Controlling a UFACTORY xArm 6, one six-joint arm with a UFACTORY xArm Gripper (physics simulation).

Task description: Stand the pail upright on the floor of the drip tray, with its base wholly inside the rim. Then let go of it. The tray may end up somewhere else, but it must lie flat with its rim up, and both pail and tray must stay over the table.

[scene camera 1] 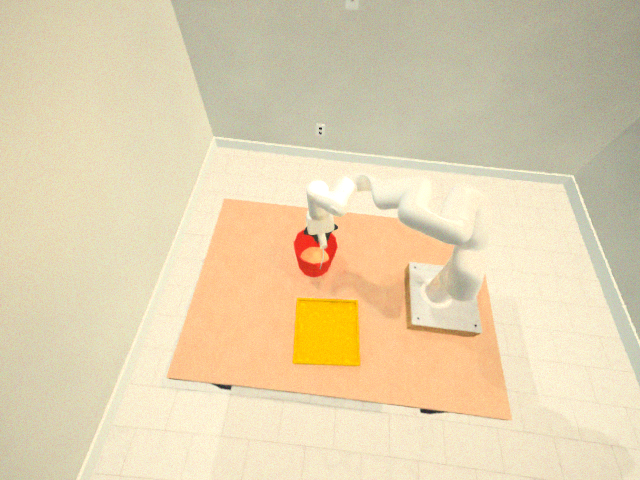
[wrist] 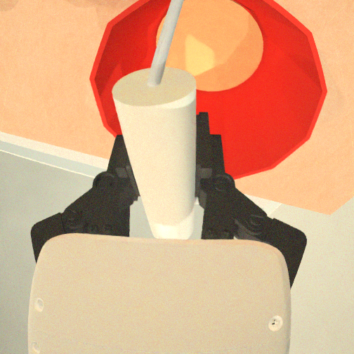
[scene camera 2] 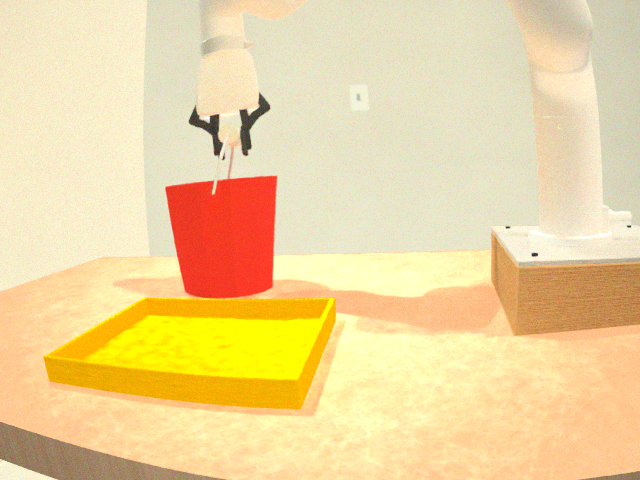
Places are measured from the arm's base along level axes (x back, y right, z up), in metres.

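Pixels of known places: gripper, fingertip midpoint: [scene camera 1: 321, 240] [scene camera 2: 233, 157]; arm's base, origin of the base link: [scene camera 1: 435, 293] [scene camera 2: 570, 238].
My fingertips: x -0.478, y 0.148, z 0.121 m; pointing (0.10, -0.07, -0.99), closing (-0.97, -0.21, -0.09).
For each thing: its middle in the pictures, then the offset to it from my fingertips. "pt": a spot on its surface instead. Level surfaces: height alone.
- red pail, surface spot: [scene camera 2: 227, 237] pt dx +0.008, dy -0.076, dz -0.113 m
- pale cylindrical grip, body centre: [scene camera 2: 231, 136] [scene camera 1: 321, 235] dx -0.004, dy +0.002, dz +0.034 m
- yellow drip tray, body centre: [scene camera 2: 198, 340] [scene camera 1: 326, 330] dx +0.042, dy -0.305, dz -0.188 m
- table, its level: dz -0.201 m
The red pail [scene camera 1: 312, 269] [scene camera 2: 227, 237] [wrist: 270, 115] stands upright on the table, its open top up, behind the tray as scene camera 2 sees it. Its thin wire handle rises to a pale cylindrical grip [scene camera 1: 322, 240] [scene camera 2: 230, 135] [wrist: 157, 165]. My gripper [scene camera 2: 232, 150] [wrist: 169, 129] is above the pail, shut on this handle grip, with one black finger on each side. The grip hides part of the fingers in the wrist view. The yellow drip tray [scene camera 1: 326, 330] [scene camera 2: 201, 343] lies flat with its rim up, apart from the pail.
The robot's base plate [scene camera 1: 444, 315] [scene camera 2: 568, 255] on its wooden block stands at the right on the table [scene camera 1: 248, 330] [scene camera 2: 439, 382]. The arm reaches over the table's back part. The table's front edge runs beyond the tray.
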